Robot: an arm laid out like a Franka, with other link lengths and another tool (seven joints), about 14 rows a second.
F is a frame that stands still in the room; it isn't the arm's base.
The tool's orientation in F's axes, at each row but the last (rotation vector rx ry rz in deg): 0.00 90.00 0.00; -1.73 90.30 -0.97; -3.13 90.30 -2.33; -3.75 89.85 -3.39; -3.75 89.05 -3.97; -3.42 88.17 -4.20; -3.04 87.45 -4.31; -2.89 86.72 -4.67
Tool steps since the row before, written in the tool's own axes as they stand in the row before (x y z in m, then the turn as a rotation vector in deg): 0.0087 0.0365 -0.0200 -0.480 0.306 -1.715; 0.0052 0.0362 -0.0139 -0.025 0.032 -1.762; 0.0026 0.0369 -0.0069 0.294 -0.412 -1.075; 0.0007 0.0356 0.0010 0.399 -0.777 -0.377; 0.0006 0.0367 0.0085 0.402 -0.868 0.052; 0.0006 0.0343 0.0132 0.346 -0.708 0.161; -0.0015 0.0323 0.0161 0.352 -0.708 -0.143; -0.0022 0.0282 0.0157 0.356 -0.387 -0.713
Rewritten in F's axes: -0.0200 0.0365 -0.0087 -1.715 0.306 0.480; -0.0142 0.0359 -0.0062 -1.762 0.018 0.034; -0.0072 0.0366 -0.0048 -1.073 -0.438 -0.262; 0.0009 0.0354 -0.0035 -0.373 -0.808 -0.337; 0.0086 0.0365 -0.0036 0.055 -0.899 -0.325; 0.0136 0.0340 -0.0031 0.164 -0.736 -0.280; 0.0165 0.0321 -0.0004 -0.139 -0.733 -0.299; 0.0162 0.0280 0.0007 -0.701 -0.403 -0.362
